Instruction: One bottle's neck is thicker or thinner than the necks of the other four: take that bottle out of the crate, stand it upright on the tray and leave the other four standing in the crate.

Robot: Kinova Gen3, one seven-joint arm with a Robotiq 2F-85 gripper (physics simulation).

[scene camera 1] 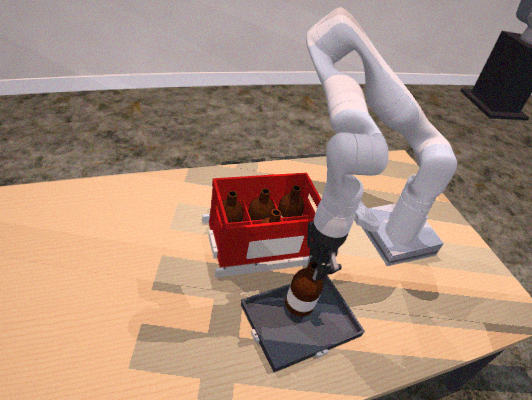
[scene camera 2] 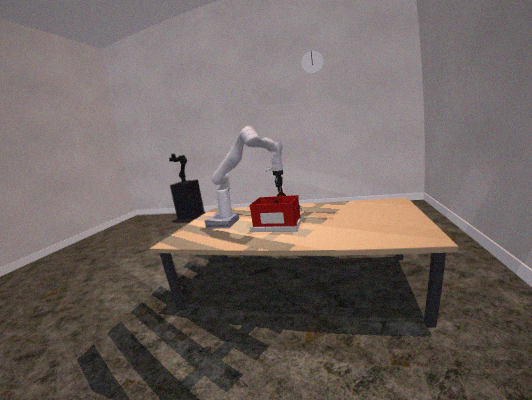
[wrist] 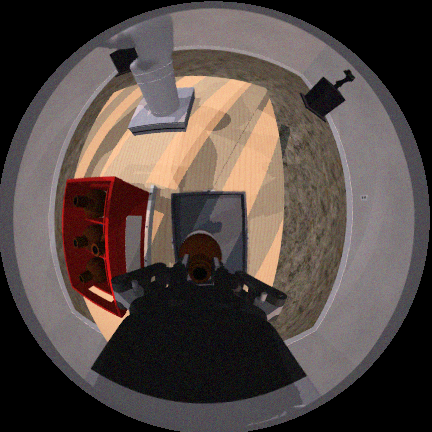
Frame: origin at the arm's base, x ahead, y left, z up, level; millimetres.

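Where they show: gripper, fingertip midpoint: [scene camera 1: 314,272] [scene camera 2: 280,191] [wrist: 200,261]; arm's base at its link origin: [scene camera 1: 399,232] [scene camera 2: 226,215] [wrist: 164,106].
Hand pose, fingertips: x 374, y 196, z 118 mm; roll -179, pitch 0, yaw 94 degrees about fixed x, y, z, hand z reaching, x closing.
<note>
Each offset is from my fingertips to the top centre of the thing. "spot": to the spot under its first point. Level surfaces: height alone.
My gripper [scene camera 1: 320,272] [scene camera 2: 281,192] [wrist: 200,262] is shut on the neck of a brown bottle @(5 mm ahead, 0 mm left, 25 mm up) [scene camera 1: 306,286] [wrist: 200,246] with a white label band. The bottle is close to upright, leaning slightly in scene camera 1, over the dark tray [scene camera 1: 280,350] [wrist: 235,215]; whether its base touches the tray I cannot tell. The red crate @(44 mm ahead, 243 mm right, 3 mm up) [scene camera 1: 230,245] [scene camera 2: 292,215] [wrist: 125,200] holds the other four brown bottles, one in front @(spot: 45 mm ahead, 191 mm right, 13 mm down) [scene camera 1: 274,216] [wrist: 97,248] and three behind it @(139 mm ahead, 278 mm right, 9 mm down) [scene camera 1: 232,212] @(48 mm ahead, 283 mm right, 9 mm down) [scene camera 1: 261,207] @(44 mm back, 292 mm right, 9 mm down) [scene camera 1: 291,204]. Their lower parts are hidden by the crate walls.
The crate stands beside the tray, with a pale rail [scene camera 1: 235,271] [wrist: 150,220] along its tray side. The robot's base [scene camera 1: 407,245] [scene camera 2: 221,220] [wrist: 162,117] stands on the wooden table @(173 mm down) [scene camera 1: 75,260] [scene camera 2: 390,220]. The tray has a low raised rim. Striped shadows cross the table.
</note>
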